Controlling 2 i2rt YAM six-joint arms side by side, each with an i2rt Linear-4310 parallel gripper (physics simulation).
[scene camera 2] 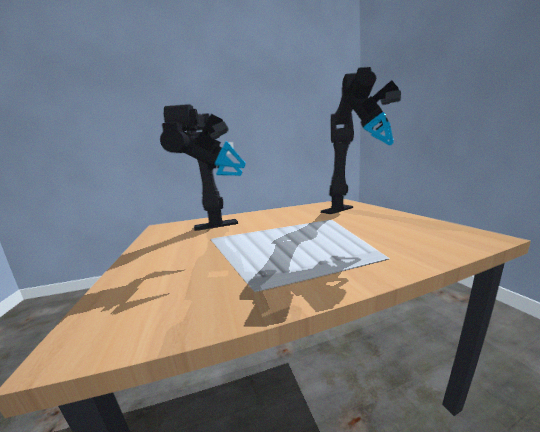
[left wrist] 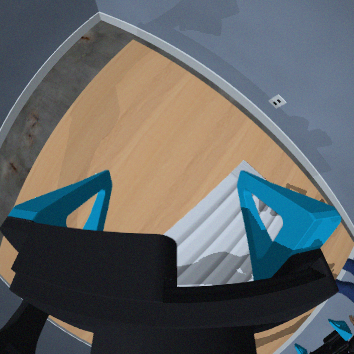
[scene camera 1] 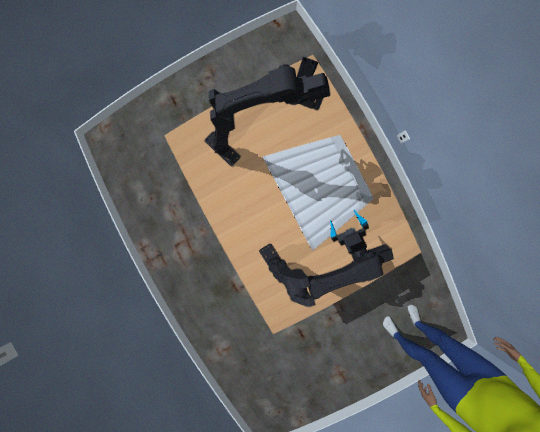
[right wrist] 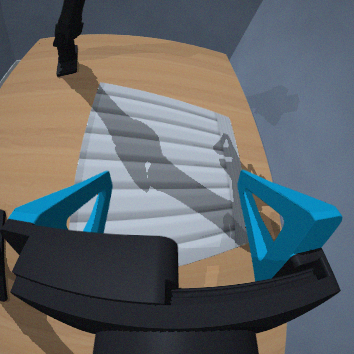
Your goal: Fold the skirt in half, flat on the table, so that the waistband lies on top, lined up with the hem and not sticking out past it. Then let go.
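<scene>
A white pleated skirt [scene camera 1: 320, 215] [scene camera 2: 320, 245] [left wrist: 215, 245] [right wrist: 170, 200] lies spread flat on the table [scene camera 1: 225, 200] [scene camera 2: 425, 260]. Its waistband [scene camera 1: 356, 170] [scene camera 2: 310, 276] is the smooth, shorter edge, at the right in scene camera 1 and at the front in scene camera 2. The longer hem [right wrist: 82, 150] is at the opposite end. My left gripper [scene camera 2: 382, 130] [left wrist: 174, 177] is open and empty, high above the table; the arm hides its fingers in scene camera 1. My right gripper [scene camera 1: 343, 217] [scene camera 2: 231, 160] [right wrist: 174, 177] is open and empty, raised near one side of the skirt.
The two arm bases stand on the table beyond the hem side. Arm shadows cross the skirt and the table. A person [scene camera 1: 500, 400] in a yellow top stands at the lower right in scene camera 1. A dark mat [scene camera 1: 380, 290] lies on the floor beside the table.
</scene>
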